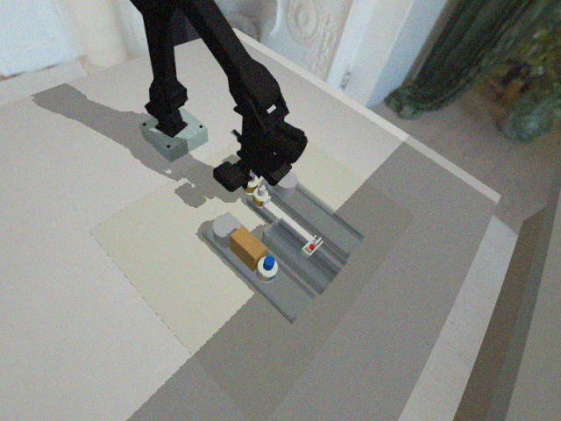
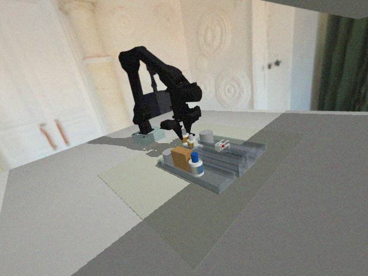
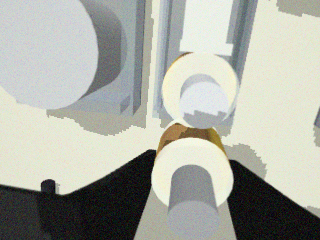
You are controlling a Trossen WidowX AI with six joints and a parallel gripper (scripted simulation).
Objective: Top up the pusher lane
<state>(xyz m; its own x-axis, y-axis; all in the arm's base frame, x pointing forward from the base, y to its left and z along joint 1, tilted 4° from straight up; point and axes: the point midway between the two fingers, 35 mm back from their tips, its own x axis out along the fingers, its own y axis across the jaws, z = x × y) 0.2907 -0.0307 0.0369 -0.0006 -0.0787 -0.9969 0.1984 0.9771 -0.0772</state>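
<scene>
Now: gripper tip 180 mm short of the grey sprung lane, 60 mm to the left of it and 30 mm above it. Round my gripper tip: orange-brown box (150 mm to the right, 90 mm ahead, 10 mm below); then white pusher plate (140 mm ahead, 60 mm to the right); then thin dark rod (150 mm to the left, 110 mm behind, 40 mm below).
</scene>
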